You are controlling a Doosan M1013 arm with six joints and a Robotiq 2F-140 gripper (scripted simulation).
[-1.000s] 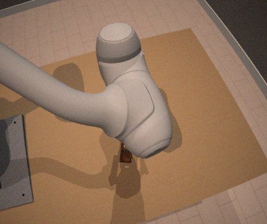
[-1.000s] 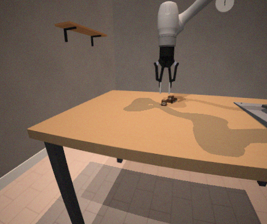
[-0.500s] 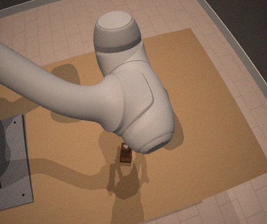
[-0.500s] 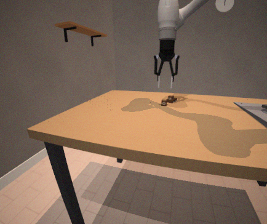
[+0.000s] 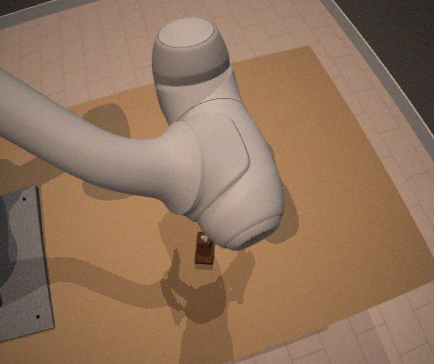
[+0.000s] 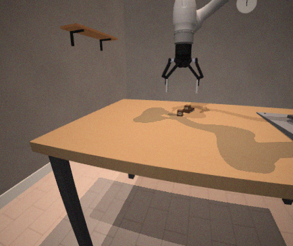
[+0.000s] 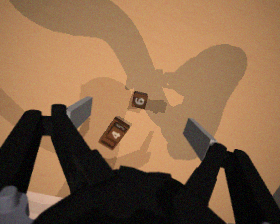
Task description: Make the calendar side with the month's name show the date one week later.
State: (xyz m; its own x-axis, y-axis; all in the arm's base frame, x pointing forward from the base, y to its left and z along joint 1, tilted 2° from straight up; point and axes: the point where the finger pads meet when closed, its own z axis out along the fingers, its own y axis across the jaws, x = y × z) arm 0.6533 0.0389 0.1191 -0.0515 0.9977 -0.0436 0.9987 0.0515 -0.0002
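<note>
My gripper is now 120 mm above the cube. Round my hand: tray: 120 mm below, 100 mm to the right, 40 mm behind.
</note>
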